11 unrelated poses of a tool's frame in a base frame.
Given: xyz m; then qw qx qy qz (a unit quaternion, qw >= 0).
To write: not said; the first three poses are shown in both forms.
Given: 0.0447, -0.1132, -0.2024, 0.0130, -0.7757, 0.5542, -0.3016
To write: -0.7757, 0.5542, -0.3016, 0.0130, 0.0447, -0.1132, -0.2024
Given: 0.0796, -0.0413, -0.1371, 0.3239, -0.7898, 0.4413, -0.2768
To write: -0.7898, 0.4413, -0.2768, 0.3239, 0.0796, -0.0413, -0.1371
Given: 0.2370, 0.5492, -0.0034, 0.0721, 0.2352, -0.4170, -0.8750
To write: 0.2352, -0.4170, -0.8750, 0.0721, 0.2370, 0.5492, -0.0034
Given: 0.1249, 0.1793, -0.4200, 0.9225, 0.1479, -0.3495, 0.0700
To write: 0.1479, -0.3495, 0.0700, 0.9225, 0.1249, 0.1793, -0.4200
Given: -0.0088, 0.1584, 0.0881, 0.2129, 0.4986, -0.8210, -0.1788
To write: 0.4986, -0.8210, -0.1788, 0.2129, -0.0088, 0.1584, 0.0881
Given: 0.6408, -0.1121, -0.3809, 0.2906, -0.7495, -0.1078, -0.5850
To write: -0.7495, -0.1078, -0.5850, 0.2906, 0.6408, -0.1121, -0.3809
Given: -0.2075, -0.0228, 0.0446, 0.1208, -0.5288, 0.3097, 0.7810
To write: -0.5288, 0.3097, 0.7810, 0.1208, -0.2075, -0.0228, 0.0446
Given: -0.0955, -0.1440, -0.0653, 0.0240, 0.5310, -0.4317, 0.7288
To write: 0.5310, -0.4317, 0.7288, 0.0240, -0.0955, -0.1440, -0.0653
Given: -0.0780, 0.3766, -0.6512, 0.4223, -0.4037, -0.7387, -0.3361
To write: -0.4037, -0.7387, -0.3361, 0.4223, -0.0780, 0.3766, -0.6512
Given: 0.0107, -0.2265, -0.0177, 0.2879, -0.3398, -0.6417, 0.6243
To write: -0.3398, -0.6417, 0.6243, 0.2879, 0.0107, -0.2265, -0.0177
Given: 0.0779, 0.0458, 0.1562, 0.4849, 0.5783, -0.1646, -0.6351
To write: 0.5783, -0.1646, -0.6351, 0.4849, 0.0779, 0.0458, 0.1562
